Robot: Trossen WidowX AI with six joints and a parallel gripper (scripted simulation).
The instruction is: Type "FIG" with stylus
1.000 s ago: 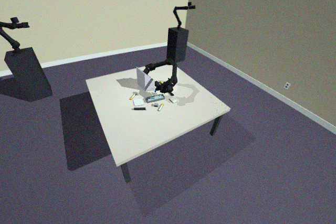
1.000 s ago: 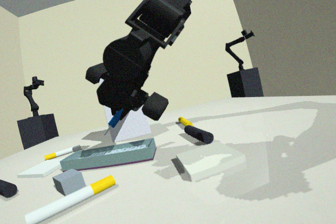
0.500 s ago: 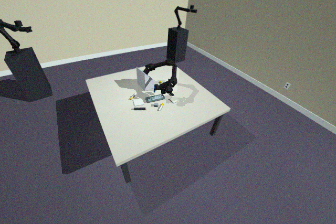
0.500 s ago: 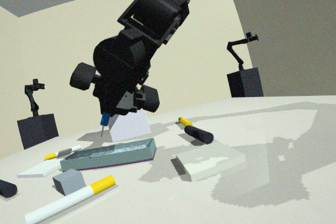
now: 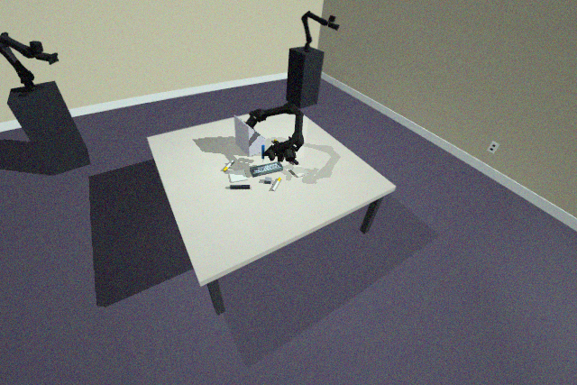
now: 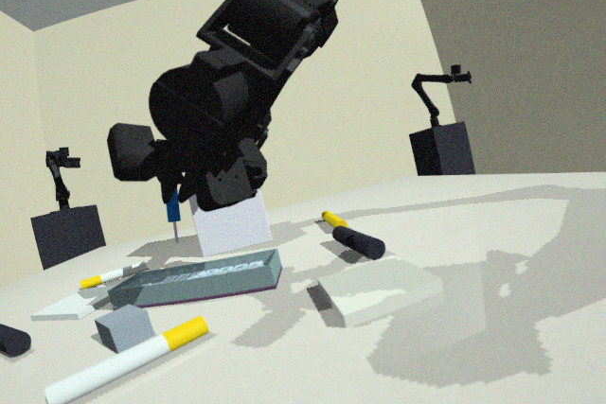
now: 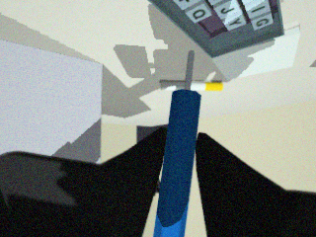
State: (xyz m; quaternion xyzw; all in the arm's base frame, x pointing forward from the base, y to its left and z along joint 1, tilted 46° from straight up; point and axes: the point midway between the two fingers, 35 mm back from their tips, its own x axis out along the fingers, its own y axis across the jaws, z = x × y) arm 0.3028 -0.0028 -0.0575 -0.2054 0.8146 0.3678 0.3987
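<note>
The F key is 1 cm to the right of my gripper tip and 10 cm below it. Round my gripper tip: grey cube: 13 cm ahead, 4 cm to the right, 10 cm below; then blue stylus: 1 cm below.
</note>
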